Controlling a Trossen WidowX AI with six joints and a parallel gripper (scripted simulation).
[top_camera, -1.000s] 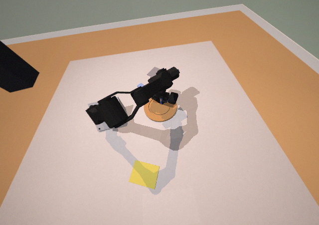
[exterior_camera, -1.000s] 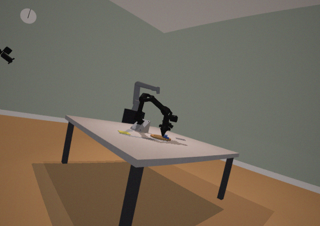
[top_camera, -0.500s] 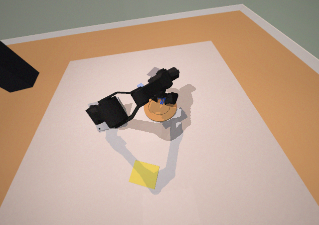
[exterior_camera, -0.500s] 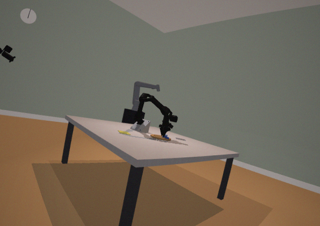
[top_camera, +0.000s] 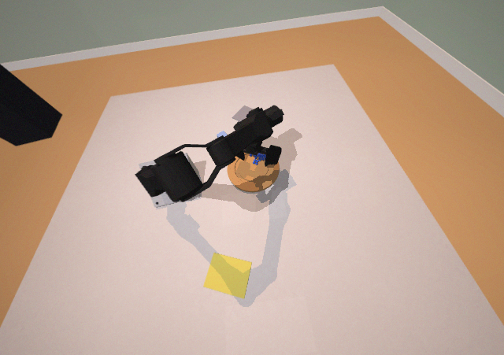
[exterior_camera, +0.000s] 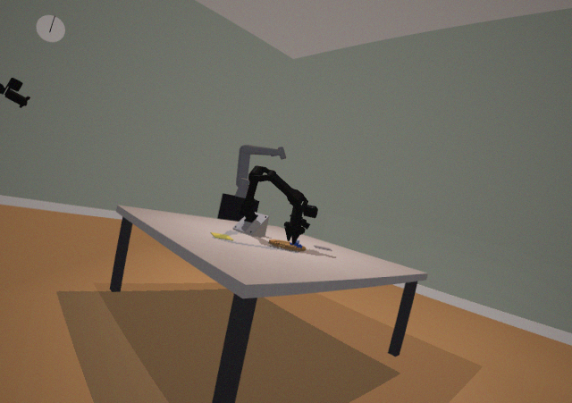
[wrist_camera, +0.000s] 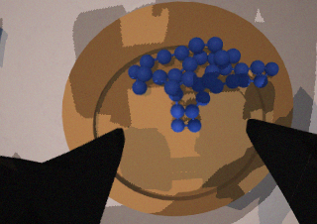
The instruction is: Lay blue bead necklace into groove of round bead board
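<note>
Now: gripper tip 1 cm past the round bead board, 1 cm to the left of it and 1 cm above it. From my gripper tip the other things lie so: yellow square patch: 17 cm behind, 34 cm to the right, 2 cm below; then flat grey tile: 3 cm ahead, 30 cm to the left, 2 cm below; then light blue cube: 10 cm behind, 19 cm to the left, 1 cm below.
</note>
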